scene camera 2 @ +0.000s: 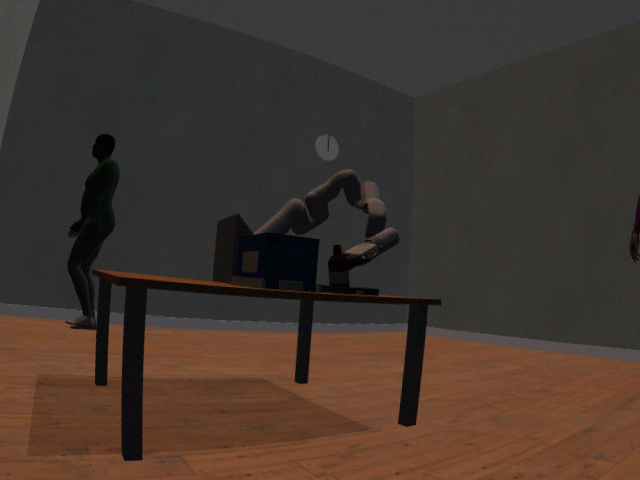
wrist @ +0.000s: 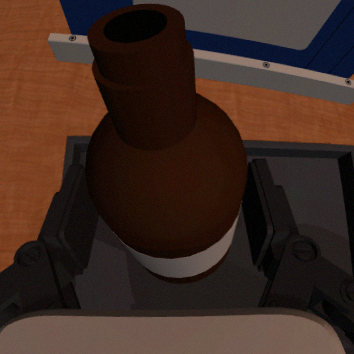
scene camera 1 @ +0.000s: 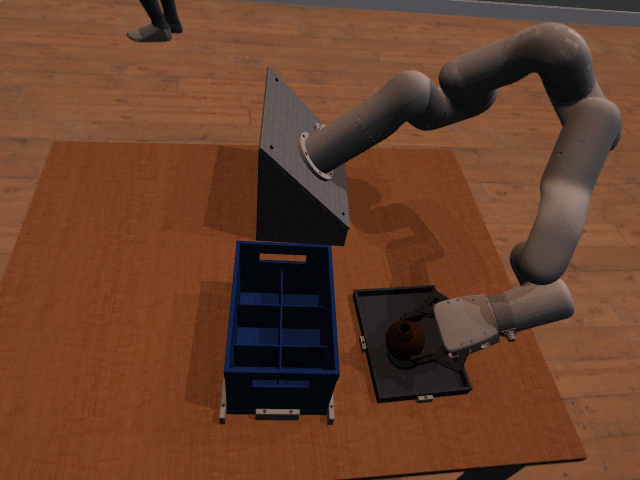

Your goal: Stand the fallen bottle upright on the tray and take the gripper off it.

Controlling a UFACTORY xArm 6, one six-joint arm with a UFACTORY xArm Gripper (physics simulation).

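The brown bottle with a white label band stands upright, or very nearly so, over the dark tray, neck up. Its base is at about the height of the tray's rim or floor in scene camera 2; whether it touches the floor cannot be told. My gripper is shut on the bottle's body, one finger on each side, reaching in from the tray's outer side. The contact faces are partly hidden by the bottle.
A blue divided crate stands beside the tray, with pale brackets at its foot. The arm's dark wedge-shaped base is behind the crate. The tray has a low raised rim and small pale blocks outside it.
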